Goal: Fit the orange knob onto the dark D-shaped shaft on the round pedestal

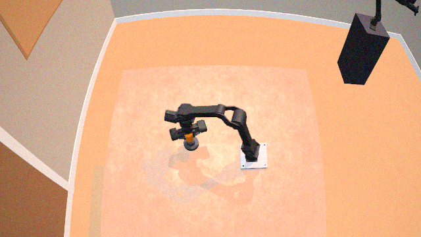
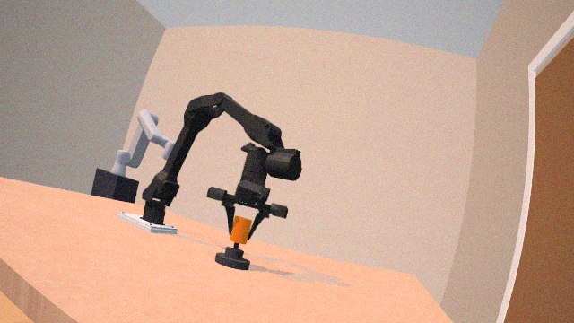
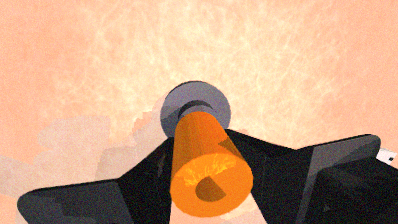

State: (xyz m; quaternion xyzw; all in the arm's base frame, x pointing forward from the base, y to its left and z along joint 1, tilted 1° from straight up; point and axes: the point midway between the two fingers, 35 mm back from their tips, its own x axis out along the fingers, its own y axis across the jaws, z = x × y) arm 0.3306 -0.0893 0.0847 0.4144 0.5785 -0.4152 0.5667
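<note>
My gripper tip is now 2 cm below the orange knob. Round my gripper tip: round dark pedestal: 4 cm below.
</note>
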